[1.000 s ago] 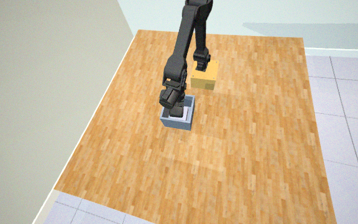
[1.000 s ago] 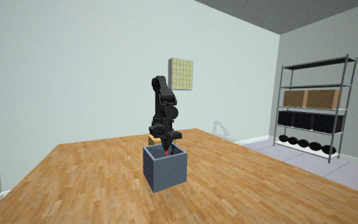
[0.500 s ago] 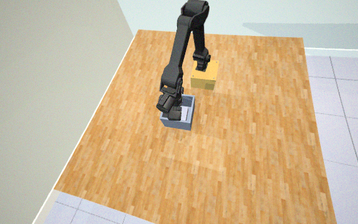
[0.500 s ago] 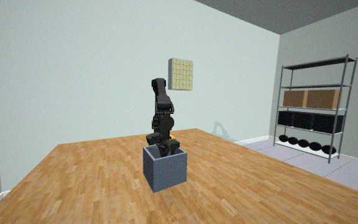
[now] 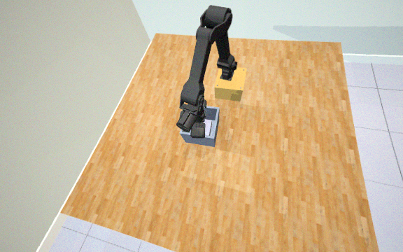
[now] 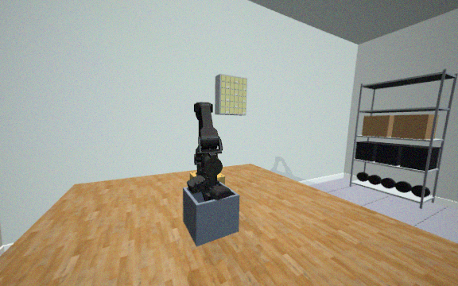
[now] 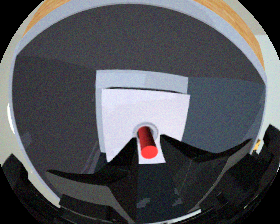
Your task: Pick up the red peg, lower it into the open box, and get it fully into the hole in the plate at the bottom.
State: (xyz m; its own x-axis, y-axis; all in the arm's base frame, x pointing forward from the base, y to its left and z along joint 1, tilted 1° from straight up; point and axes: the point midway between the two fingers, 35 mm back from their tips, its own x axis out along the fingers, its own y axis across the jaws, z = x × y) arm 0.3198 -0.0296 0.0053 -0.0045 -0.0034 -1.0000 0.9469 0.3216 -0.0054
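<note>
Now: gripper tip 2 cm above the red peg.
</note>
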